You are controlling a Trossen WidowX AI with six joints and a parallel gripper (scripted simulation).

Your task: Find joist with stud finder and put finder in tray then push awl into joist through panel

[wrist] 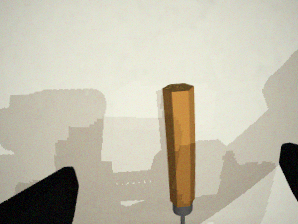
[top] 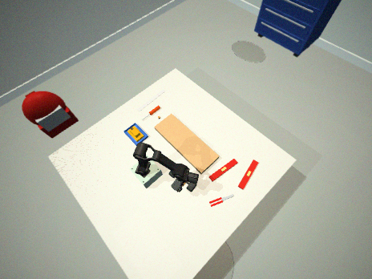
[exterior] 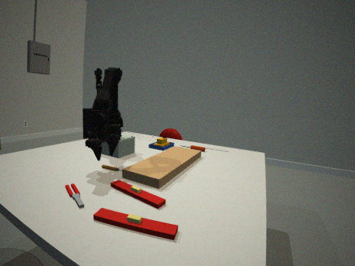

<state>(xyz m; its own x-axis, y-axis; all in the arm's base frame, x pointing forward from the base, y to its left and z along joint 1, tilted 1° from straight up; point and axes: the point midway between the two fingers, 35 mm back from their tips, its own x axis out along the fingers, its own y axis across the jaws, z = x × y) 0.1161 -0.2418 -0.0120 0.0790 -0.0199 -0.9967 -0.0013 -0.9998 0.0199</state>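
My gripper tip is now 5 cm short of the awl and 5 cm above it. From my gripper tip the other things lie so: blue tray 7 cm ahead, 55 cm to the left, 4 cm below; then yellow stud finder 7 cm ahead, 56 cm to the left; then square indicator 7 cm ahead, 58 cm to the left, 1 cm above.
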